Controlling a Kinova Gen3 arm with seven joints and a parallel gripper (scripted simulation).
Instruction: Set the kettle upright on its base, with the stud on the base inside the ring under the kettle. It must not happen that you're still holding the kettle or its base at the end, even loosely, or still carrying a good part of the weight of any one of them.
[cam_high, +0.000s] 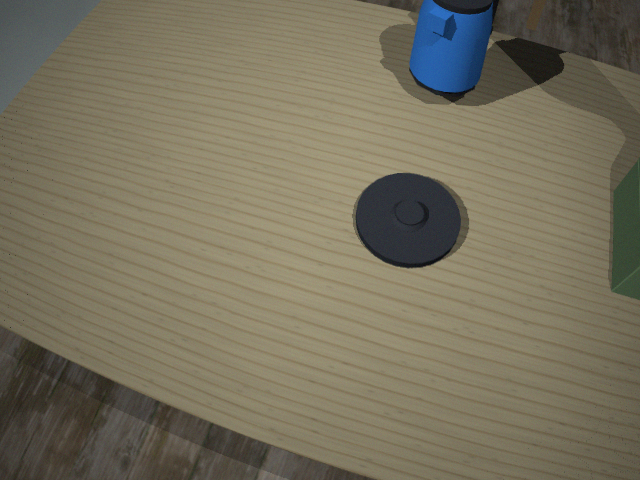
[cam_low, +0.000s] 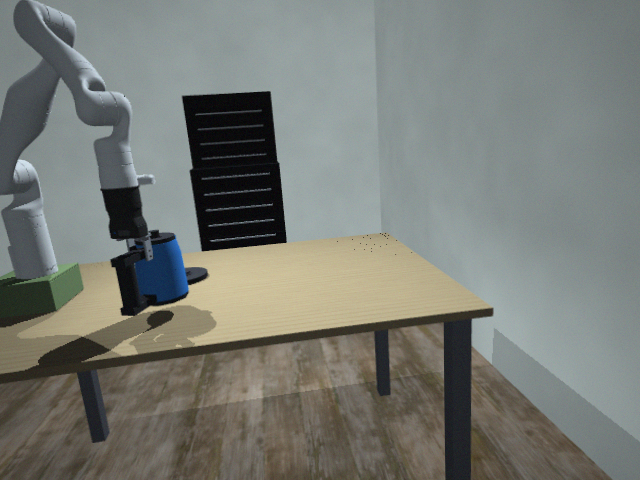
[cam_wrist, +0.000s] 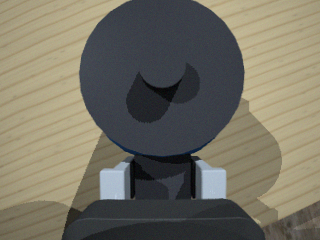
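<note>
My gripper is now 1 cm short of the blue kettle, 3 cm to the right of it and 5 cm above it. From my hand the other things lie so: black round base: 3 cm behind, 34 cm to the left, 17 cm below.
</note>
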